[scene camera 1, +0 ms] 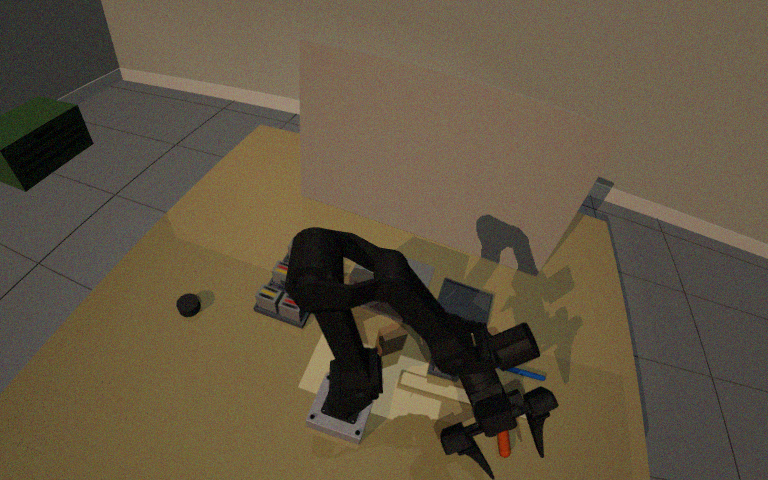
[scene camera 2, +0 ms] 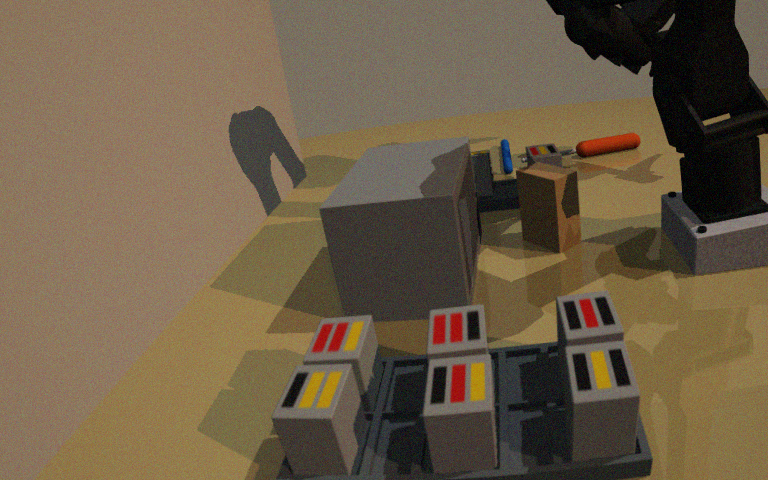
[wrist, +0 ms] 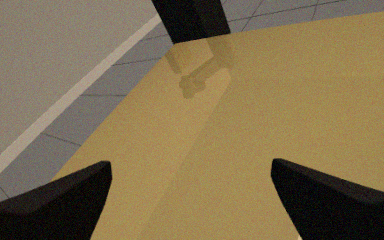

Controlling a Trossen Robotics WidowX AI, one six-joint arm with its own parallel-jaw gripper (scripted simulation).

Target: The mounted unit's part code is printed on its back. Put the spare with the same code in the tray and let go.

My gripper (scene camera 2: 668, 64) is open, with nothing in its grasp. Further things: an orange-handled screwdriver (scene camera 2: 605, 145), a dark rack (scene camera 2: 529, 397), a dark tray (scene camera 1: 471, 304) and a mounted unit (scene camera 2: 403, 229).
My gripper is seen too in the wrist view (wrist: 193, 168). The mounted unit shows as well in scene camera 1 (scene camera 1: 385, 309). The wrist view misses the orange-handled screwdriver: it is out of frame.
